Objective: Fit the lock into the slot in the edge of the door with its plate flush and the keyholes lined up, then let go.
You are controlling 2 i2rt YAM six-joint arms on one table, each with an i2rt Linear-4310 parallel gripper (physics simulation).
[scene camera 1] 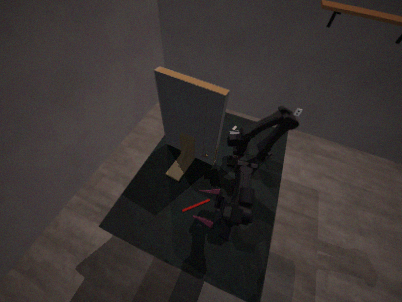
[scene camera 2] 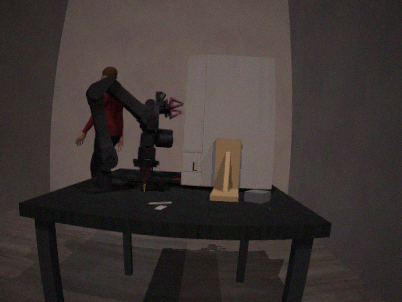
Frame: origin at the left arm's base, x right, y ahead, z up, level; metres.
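Seen in the pictures: left gripper, fingertip midpoint: (scene camera 1: pixel 196 203) (scene camera 2: pixel 182 108); right gripper, fingertip midpoint: (scene camera 1: pixel 238 158) (scene camera 2: pixel 144 185); right arm's base, link origin: (scene camera 1: pixel 260 158) (scene camera 2: pixel 104 190).
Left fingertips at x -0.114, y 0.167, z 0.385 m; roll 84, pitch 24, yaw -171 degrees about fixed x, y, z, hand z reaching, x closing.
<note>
Offsets run from my left fingertips to a thing's top centre. "spot": to the spot under its first point.
The door {dy +0.233, dx +0.453, dz +0.195 m} (scene camera 2: pixel 230 120) stands upright on the black table, and it also shows in scene camera 1 (scene camera 1: pixel 189 115). Low on its narrow edge, a pale square plate with a dark mark {spot: dy +0.090, dx +0.428, dz -0.286 m} (scene camera 2: pixel 193 165) sits in the slot and looks level with the edge; I take it for the lock. A small brass keyhole {spot: dy +0.108, dx +0.439, dz -0.307 m} (scene camera 1: pixel 206 154) shows on the door face. My left gripper (scene camera 2: pixel 176 108) (scene camera 1: pixel 207 206) is open and empty, high up beside the door's edge, and its pink fingers are spread. My right gripper (scene camera 2: pixel 145 177) is shut and empty and points down at the table.
A wooden bracket {spot: dy +0.222, dx +0.554, dz -0.308 m} (scene camera 2: pixel 226 175) props the door {spot: dy +0.234, dx +0.332, dz -0.346 m} (scene camera 1: pixel 182 163). A grey block {dy +0.330, dx +0.663, dz -0.349 m} (scene camera 2: pixel 257 195) lies beside it. Two white strips {dy -0.002, dx +0.786, dz -0.376 m} (scene camera 2: pixel 159 204) lie near the table's front. A red rod {dy +0.042, dx +0.122, dz -0.379 m} (scene camera 1: pixel 195 205) lies on the table. A person in red (scene camera 2: pixel 108 120) stands behind the table.
</note>
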